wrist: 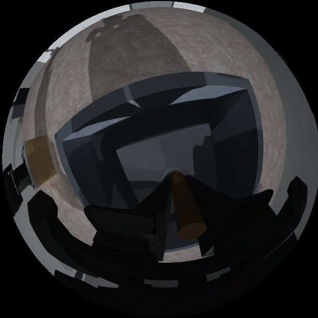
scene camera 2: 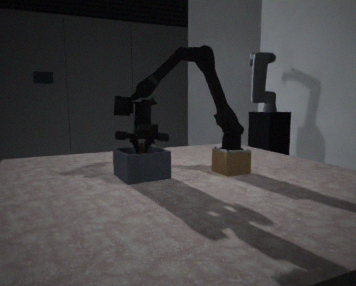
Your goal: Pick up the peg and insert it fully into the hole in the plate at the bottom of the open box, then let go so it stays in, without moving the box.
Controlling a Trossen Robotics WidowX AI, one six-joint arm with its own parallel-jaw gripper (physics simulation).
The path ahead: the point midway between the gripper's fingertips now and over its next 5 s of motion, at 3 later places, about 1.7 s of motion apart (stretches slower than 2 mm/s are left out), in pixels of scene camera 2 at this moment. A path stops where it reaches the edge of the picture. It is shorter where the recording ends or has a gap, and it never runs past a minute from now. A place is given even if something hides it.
The gripper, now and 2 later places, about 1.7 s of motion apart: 140, 160; 140, 145; 140, 150
